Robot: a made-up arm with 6 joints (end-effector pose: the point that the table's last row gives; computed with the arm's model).
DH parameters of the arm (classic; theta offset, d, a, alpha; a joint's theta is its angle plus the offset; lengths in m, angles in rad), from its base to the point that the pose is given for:
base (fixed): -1.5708 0.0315 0 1.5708
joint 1: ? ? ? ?
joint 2: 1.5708 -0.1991 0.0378 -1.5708
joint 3: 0 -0.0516 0.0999 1.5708
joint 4: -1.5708 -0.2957 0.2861 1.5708
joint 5: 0 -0.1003 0.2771 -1.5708
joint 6: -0.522 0 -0.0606 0
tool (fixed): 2.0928 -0.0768 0 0
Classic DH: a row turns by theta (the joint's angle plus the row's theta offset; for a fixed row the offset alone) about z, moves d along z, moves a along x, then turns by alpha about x.
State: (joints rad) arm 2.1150 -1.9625 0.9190 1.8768 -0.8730 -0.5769
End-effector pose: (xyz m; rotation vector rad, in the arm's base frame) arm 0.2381 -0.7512 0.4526 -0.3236 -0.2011 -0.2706
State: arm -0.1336 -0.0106 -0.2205 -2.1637 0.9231 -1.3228
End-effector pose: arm -0.3593 0.1534 -0.3486 0.9206 -0.7618 2.6504
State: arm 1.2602 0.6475 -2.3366 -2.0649 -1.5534 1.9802
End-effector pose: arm 0.3984 0.2069 -0.2317 -0.8430 2.8706 -0.6733
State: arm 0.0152 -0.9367 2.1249 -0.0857 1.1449 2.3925
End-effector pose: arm -0.4754 -0.2781 -0.2186 -2.4062 -0.7142 -1.8660
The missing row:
joint 1: 0 0.0085 0.0122 -1.5708
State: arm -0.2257 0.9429 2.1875 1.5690 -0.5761 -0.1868
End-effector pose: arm -0.4727 -0.4104 -0.4291 0.6738 2.8408 0.8497
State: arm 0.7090 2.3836 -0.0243 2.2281 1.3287 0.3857
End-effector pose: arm -0.4963 -0.1494 -0.2273 -1.2578 0.8368 -1.5193
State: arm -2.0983 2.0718 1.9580 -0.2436 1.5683 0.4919
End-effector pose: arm 0.4051 0.1720 0.2771 -1.8448 -0.8384 0.8102
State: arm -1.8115 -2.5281 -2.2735 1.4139 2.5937 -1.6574
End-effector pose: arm 0.0650 0.0315 -0.0298 -1.5611 -1.8169 0.7196
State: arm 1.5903 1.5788 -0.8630 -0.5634 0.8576 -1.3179
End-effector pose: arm 0.5802 -0.3212 -0.0530 -1.0229 -0.8711 0.0133
